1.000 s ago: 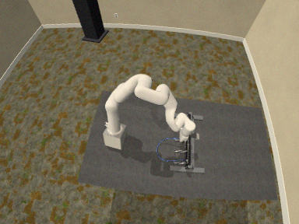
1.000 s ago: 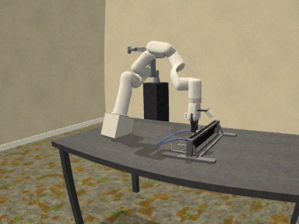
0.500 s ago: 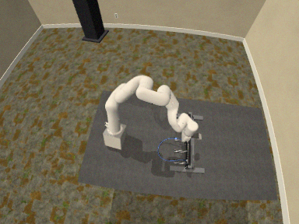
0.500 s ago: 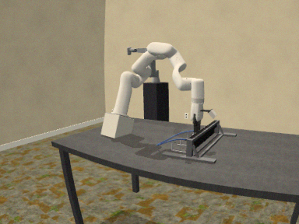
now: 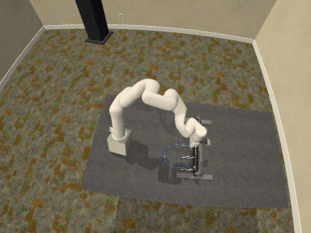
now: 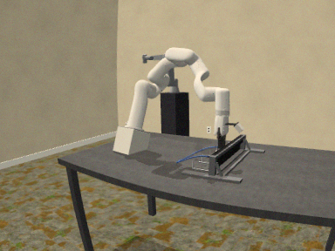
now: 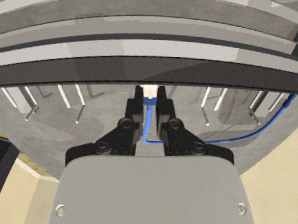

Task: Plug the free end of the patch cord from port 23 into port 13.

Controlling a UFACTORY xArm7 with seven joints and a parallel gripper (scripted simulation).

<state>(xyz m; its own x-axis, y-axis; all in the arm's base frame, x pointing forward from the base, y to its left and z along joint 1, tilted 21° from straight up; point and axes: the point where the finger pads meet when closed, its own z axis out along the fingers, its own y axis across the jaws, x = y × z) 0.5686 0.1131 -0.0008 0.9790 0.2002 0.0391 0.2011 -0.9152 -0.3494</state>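
The plug is 2 cm ahead of my hand and 1 cm below it.
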